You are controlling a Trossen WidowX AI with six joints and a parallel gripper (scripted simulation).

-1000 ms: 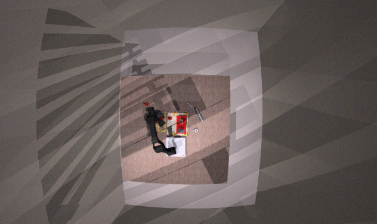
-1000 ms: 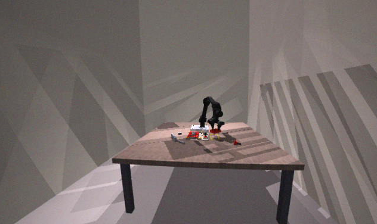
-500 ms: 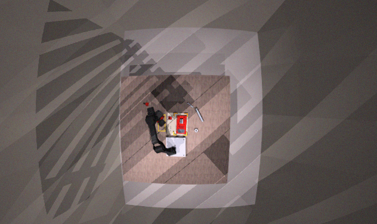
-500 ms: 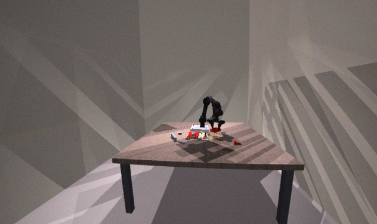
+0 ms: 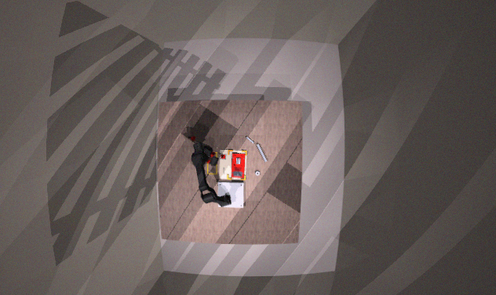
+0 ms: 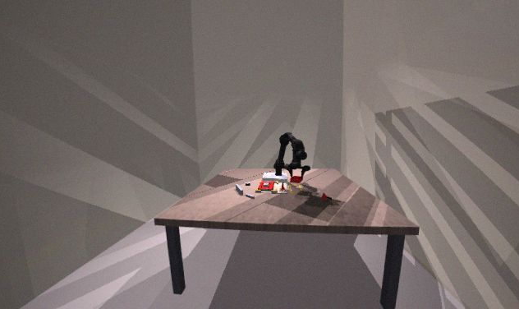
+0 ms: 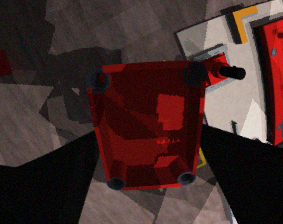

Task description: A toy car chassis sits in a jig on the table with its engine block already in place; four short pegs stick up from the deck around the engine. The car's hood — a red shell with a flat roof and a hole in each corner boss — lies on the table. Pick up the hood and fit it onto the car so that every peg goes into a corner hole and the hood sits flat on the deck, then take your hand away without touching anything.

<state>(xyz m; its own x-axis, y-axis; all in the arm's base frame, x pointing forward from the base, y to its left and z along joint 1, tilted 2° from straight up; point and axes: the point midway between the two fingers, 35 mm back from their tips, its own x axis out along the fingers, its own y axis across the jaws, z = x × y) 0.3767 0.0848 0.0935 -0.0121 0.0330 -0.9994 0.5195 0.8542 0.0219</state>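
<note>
The hood lies 1 cm below my gripper tip.
</note>
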